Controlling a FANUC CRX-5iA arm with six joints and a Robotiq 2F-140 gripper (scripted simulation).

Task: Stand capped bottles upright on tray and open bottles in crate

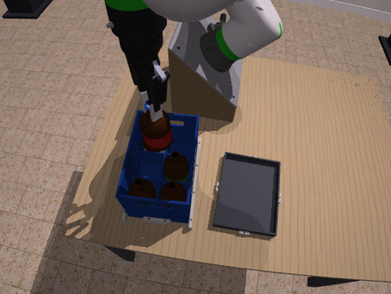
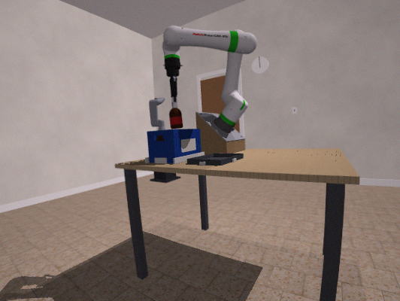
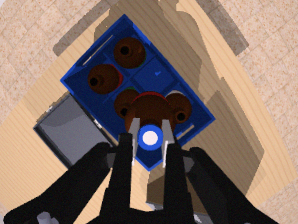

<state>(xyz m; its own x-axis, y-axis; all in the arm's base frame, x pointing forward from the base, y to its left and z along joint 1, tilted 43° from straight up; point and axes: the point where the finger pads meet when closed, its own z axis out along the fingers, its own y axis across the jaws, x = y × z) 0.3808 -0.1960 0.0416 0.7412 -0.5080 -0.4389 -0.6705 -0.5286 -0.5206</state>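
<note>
The capped bottle lies 70 mm below my hand. From my hand the other things lie so: dark grey tray: 330 mm below, 290 mm to the left, 40 mm ahead; then blue crate: 250 mm below, 30 mm ahead, 10 mm to the left.
</note>
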